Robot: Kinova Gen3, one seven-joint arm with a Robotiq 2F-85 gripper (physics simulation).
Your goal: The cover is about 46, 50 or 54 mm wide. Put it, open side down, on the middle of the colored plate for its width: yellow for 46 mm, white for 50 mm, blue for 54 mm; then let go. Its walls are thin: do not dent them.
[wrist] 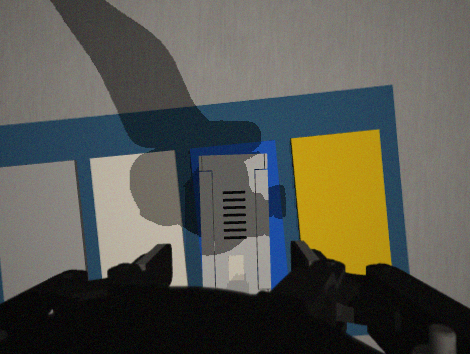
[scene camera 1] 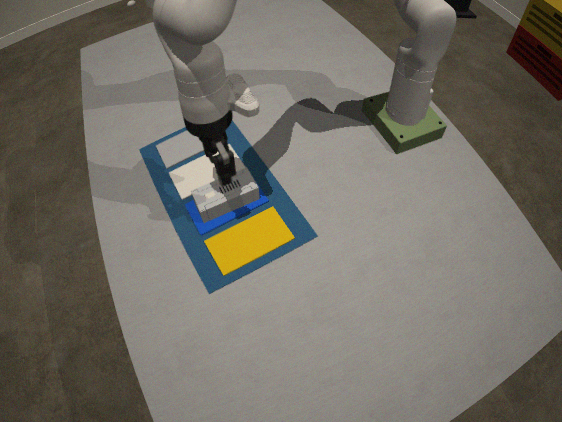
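Pixels of known places: gripper, fingertip midpoint: [wrist: 231, 259] [scene camera 1: 218, 168]; arm's base at its link origin: [scene camera 1: 403, 112].
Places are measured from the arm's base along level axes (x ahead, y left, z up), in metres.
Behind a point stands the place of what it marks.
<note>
The light grey cover [scene camera 1: 240, 199] {z -0.012, x 0.420, y 0.145 m} [wrist: 235, 175] {z 0.002, x 0.404, y 0.116 m} lies slotted face up on the blue plate [scene camera 1: 202, 227] {z -0.038, x 0.503, y 0.172 m} [wrist: 279, 240] {z -0.038, x 0.456, y 0.167 m}, with blue showing along its far end and right side in the wrist view. It is turned slightly relative to the plate. Its open underside is hidden. My gripper [scene camera 1: 226, 180] {z 0.068, x 0.449, y 0.124 m} [wrist: 231, 259] {z 0.068, x 0.449, y 0.124 m} is open, above the cover, with its fingers apart from the cover's sides. The white plate [scene camera 1: 189, 182] {z -0.038, x 0.515, y 0.059 m} [wrist: 110, 200] {z -0.038, x 0.450, y 0.003 m} and the yellow plate [scene camera 1: 250, 241] {z -0.038, x 0.419, y 0.223 m} [wrist: 340, 200] {z -0.038, x 0.409, y 0.214 m} lie on either side of the blue plate.
The plates lie on a dark blue board [scene camera 1: 300, 227] {z -0.042, x 0.322, y 0.215 m} [wrist: 350, 110] {z -0.042, x 0.325, y 0.208 m}. A grey plate [scene camera 1: 172, 150] {z -0.038, x 0.545, y -0.042 m} [wrist: 40, 215] {z -0.038, x 0.477, y -0.060 m} lies beyond the white one. A second arm [scene camera 1: 412, 85] {z 0.125, x 0.030, y 0.040 m} stands on a green base [scene camera 1: 420, 132] {z -0.001, x -0.011, y 0.070 m} at the back right. Arm shadows cross the board.
</note>
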